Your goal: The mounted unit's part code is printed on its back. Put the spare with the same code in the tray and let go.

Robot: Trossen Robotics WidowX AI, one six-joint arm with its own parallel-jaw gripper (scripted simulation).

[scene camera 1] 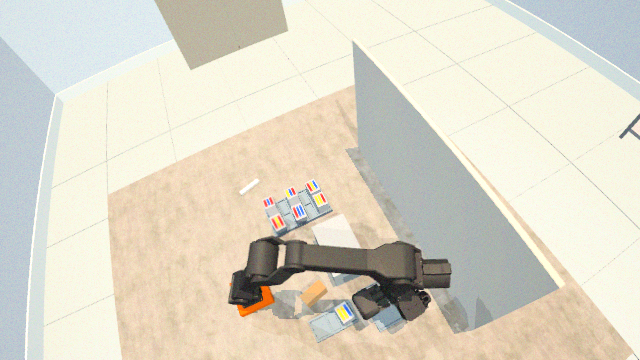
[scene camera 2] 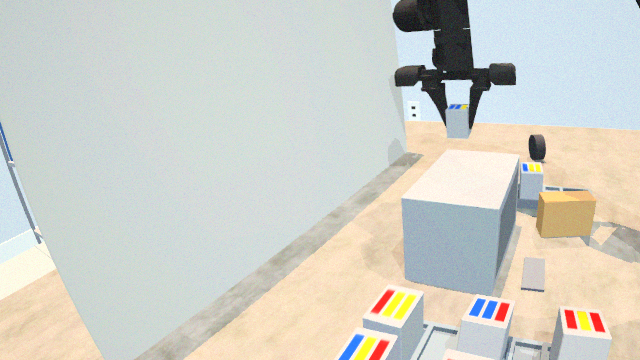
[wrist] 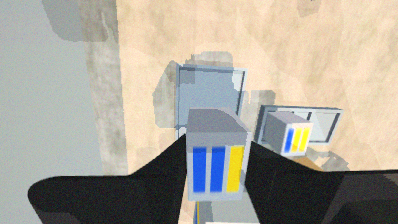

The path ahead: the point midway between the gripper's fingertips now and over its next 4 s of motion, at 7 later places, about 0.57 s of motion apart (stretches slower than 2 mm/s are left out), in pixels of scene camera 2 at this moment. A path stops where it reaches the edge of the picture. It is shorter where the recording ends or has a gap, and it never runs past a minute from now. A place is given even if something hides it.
My gripper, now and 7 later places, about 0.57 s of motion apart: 459, 128; 459, 135; 460, 142; 460, 150; 461, 156; 462, 163; 464, 170; 464, 174
